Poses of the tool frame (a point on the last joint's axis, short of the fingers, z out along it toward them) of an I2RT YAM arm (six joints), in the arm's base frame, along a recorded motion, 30 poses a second.
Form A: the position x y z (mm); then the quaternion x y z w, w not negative.
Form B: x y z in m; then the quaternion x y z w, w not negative. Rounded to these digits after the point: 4 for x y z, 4 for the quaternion.
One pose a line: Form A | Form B
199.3 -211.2 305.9 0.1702 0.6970 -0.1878 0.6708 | 0.1993 -0.2112 0.3059 0.1702 0.6970 -0.1878 0.6708
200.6 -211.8 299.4 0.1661 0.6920 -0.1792 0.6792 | 0.2006 -0.2118 0.2994 0.1661 0.6920 -0.1792 0.6792
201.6 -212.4 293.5 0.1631 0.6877 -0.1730 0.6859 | 0.2016 -0.2124 0.2935 0.1631 0.6877 -0.1730 0.6859
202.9 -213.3 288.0 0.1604 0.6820 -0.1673 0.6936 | 0.2029 -0.2133 0.2880 0.1604 0.6820 -0.1673 0.6936
